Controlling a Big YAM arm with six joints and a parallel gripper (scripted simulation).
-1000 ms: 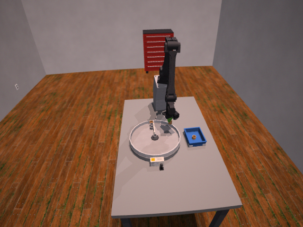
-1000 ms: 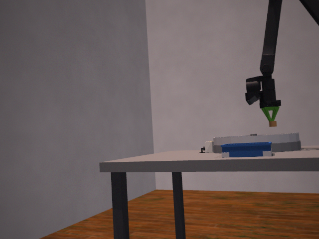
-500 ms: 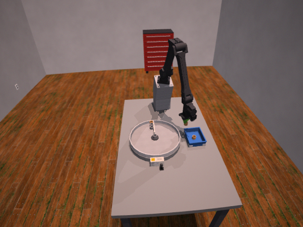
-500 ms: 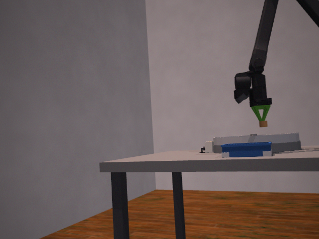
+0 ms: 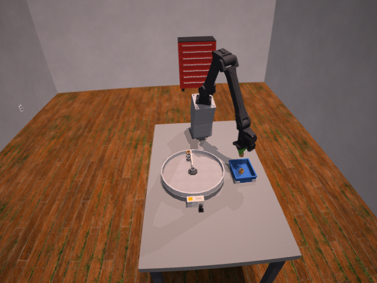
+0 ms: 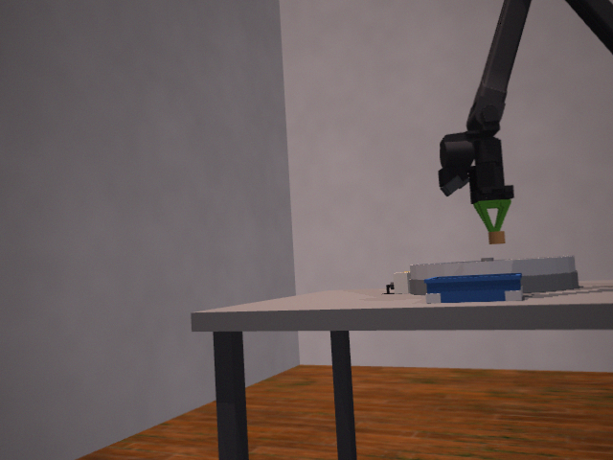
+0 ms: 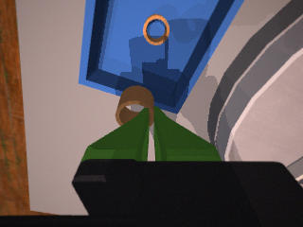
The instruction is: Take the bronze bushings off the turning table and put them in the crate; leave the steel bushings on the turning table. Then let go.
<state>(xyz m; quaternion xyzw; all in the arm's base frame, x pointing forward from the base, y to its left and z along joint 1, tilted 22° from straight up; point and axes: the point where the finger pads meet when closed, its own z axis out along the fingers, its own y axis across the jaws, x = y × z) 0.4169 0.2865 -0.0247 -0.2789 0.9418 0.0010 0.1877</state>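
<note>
Right now the blue crate is 4 cm ahead of my hand, 3 cm to the left of it and 12 cm below it. From my hand the other things lie so: turning table 12 cm ahead, 31 cm to the right, 9 cm below.
</note>
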